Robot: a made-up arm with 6 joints.
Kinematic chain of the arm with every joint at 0, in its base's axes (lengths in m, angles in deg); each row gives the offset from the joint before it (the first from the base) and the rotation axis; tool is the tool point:
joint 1: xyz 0 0 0.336 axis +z
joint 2: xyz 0 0 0 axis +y
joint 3: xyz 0 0 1.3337 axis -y
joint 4: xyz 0 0 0 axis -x
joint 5: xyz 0.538 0 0 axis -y
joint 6: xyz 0 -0.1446 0 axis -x
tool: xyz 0 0 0
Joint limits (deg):
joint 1: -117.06..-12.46
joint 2: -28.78..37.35
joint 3: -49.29..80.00
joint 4: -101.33..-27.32
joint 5: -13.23..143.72
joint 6: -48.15..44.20
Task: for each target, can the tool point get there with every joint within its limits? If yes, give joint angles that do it. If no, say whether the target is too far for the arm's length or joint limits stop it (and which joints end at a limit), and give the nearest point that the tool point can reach.
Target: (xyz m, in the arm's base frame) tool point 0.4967 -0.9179 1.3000
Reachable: yes | joints -55.71 24.45 7.50 -42.40 44.40 5.52
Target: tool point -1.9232 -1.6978 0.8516
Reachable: no: too far | nearest point -0.7156 -1.1184 1.2193 | short by 1.389 m
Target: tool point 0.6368 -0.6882 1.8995
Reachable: yes | joints -40.00 21.68 67.07 -35.41 -1.02 -31.25
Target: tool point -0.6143 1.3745 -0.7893
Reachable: no: joint limits stop it (at a limit: joint 2, joint 3) | nearest point -0.0771 0.1724 1.1810 | short by 2.370 m
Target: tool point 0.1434 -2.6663 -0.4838
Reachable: no: too far | nearest point 0.0645 -1.1993 1.0003 | short by 2.088 m
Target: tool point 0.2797 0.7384 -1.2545
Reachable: no: joint limits stop it (at a limit: joint 1, joint 2, joint 3, joint 4) | nearest point 0.6888 -0.1231 0.8508 | short by 2.311 m
